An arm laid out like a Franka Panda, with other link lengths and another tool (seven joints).
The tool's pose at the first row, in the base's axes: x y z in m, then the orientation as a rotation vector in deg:
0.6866 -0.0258 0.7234 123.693 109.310 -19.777
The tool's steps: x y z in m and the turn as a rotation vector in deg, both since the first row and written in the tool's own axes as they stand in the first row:
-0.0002 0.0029 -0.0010 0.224 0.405 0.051
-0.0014 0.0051 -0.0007 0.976 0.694 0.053
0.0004 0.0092 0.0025 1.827 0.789 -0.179
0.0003 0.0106 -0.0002 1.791 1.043 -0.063
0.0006 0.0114 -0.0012 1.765 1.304 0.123
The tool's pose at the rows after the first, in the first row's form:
0.6895 -0.0260 0.7245 124.113 109.518 -19.586
0.6915 -0.0275 0.7246 124.757 109.842 -20.066
0.6957 -0.0273 0.7211 125.143 110.353 -20.894
0.6972 -0.0267 0.7237 125.371 110.347 -20.575
0.6980 -0.0262 0.7246 125.671 110.265 -20.245

